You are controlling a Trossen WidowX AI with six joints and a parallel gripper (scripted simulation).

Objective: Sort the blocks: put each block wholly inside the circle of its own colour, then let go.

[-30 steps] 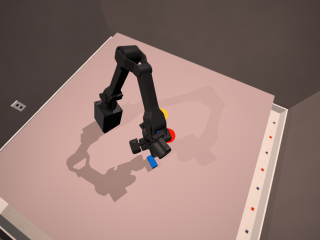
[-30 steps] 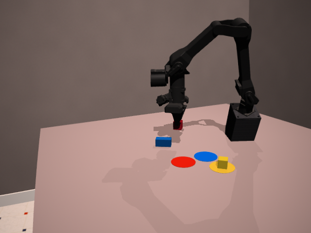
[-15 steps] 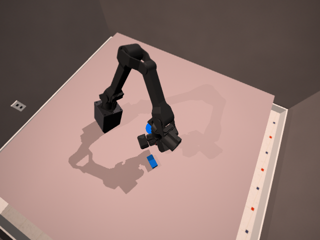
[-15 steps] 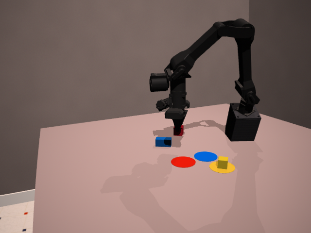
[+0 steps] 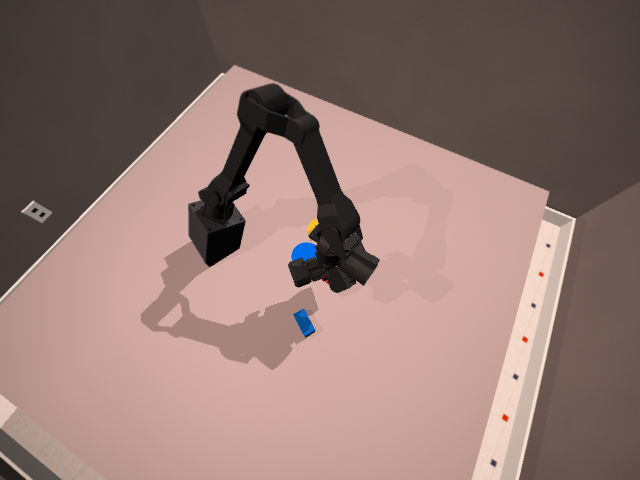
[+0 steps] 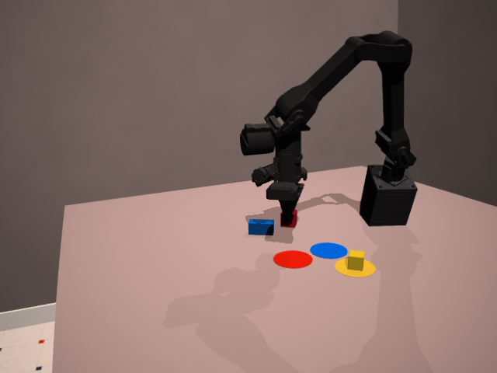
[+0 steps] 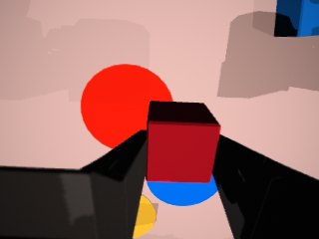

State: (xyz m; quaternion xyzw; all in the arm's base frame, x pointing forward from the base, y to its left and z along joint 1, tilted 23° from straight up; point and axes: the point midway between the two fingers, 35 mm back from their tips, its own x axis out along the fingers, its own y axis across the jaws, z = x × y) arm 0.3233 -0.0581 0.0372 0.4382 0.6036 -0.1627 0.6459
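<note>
Right now my hand is 2 cm short of the red circle, 4 cm to the right of it and 12 cm above it. From my hand the other things lie so: blue block 2 cm behind, 14 cm to the right, 10 cm below; then blue circle 8 cm behind, 5 cm to the left, 12 cm below; then red block 4 cm below.
</note>
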